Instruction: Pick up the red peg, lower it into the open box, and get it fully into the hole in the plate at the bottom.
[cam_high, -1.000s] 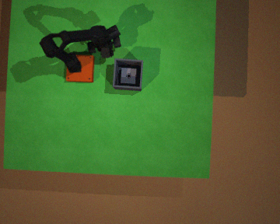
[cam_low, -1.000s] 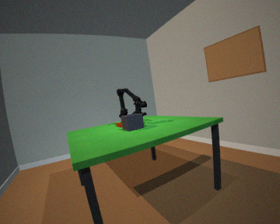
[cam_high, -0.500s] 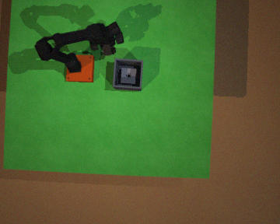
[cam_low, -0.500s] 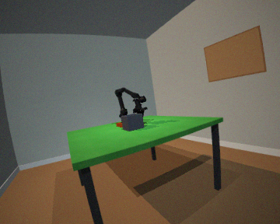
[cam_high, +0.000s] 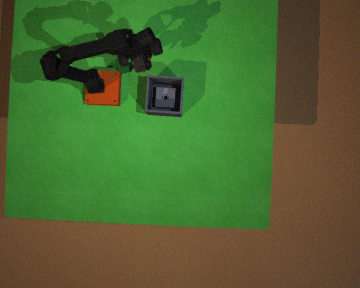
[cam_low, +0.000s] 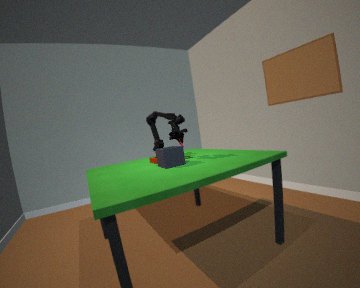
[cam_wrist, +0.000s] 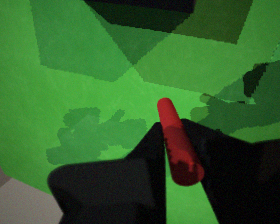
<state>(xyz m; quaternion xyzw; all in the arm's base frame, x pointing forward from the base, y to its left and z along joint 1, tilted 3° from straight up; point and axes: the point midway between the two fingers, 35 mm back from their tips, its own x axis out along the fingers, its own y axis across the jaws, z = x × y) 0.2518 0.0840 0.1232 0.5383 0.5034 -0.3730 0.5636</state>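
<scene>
My gripper tip is 17 cm to the left of the grey plate, 10 cm above it and 6 cm short of it. Round my gripper tip: red peg (1 cm above).
</scene>
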